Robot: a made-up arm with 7 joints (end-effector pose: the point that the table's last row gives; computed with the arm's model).
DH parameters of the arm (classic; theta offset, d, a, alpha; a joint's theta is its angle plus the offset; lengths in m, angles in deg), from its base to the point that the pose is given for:
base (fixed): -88.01 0 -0.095 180
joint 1: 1.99 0.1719 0.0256 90
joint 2: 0 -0.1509 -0.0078 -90
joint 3: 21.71 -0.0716 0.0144 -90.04
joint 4: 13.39 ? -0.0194 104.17
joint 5: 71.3 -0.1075 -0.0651 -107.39
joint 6: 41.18 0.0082 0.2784 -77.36
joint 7: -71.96 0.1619 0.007 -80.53
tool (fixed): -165.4 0.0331 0 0
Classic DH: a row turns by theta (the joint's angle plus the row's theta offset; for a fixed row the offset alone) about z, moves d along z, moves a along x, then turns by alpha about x.
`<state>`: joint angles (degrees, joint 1 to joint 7).
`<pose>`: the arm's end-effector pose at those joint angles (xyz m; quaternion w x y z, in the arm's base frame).
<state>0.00 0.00 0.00 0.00 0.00 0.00 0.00</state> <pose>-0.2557 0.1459 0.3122 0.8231 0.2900 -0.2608 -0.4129</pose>
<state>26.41 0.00 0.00 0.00 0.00 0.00 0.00</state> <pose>-0.2067 0.2528 0.3122 0.7070 0.2227 -0.3201 -0.5900</pose>
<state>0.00 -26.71 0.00 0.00 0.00 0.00 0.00</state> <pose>-0.2557 0.3553 0.2262 0.8678 0.0920 -0.3491 -0.3415</pose>
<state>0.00 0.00 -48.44 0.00 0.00 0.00 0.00</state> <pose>-0.2730 0.0468 0.3122 0.9200 0.3714 -0.1188 -0.0389</pose>
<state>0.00 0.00 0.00 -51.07 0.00 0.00 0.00</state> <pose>-0.3800 -0.1662 0.1907 0.5848 0.6570 -0.2012 -0.4310</pose>
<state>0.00 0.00 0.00 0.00 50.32 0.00 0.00</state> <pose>-0.2753 0.2113 0.2885 0.5285 0.2607 -0.4317 -0.6830</pose>
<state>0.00 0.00 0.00 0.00 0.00 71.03 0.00</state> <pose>0.1514 0.1459 0.2709 0.8214 -0.0038 0.2659 -0.5046</pose>
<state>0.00 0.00 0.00 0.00 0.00 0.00 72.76</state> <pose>-0.2297 0.1173 0.3033 0.8078 0.5632 0.1669 -0.0495</pose>
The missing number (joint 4, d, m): -0.0243
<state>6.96 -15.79 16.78 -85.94 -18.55 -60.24 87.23</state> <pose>-0.4281 0.1136 -0.1956 0.3822 0.5883 -0.5699 0.4279</pose>
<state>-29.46 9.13 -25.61 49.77 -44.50 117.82 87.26</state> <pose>-0.1425 0.3131 -0.3533 0.4513 -0.4684 0.5073 -0.5653</pose>
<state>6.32 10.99 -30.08 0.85 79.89 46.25 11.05</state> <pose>-0.1917 -0.1100 0.3278 0.5066 0.4588 0.0312 -0.7293</pose>
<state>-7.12 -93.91 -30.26 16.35 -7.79 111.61 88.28</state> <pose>0.1274 0.1774 -0.4841 0.3436 -0.2546 0.1418 -0.8927</pose>
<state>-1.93 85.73 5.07 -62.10 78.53 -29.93 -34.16</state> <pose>-0.3339 -0.3541 -0.1569 0.1704 0.0204 -0.4690 0.8664</pose>
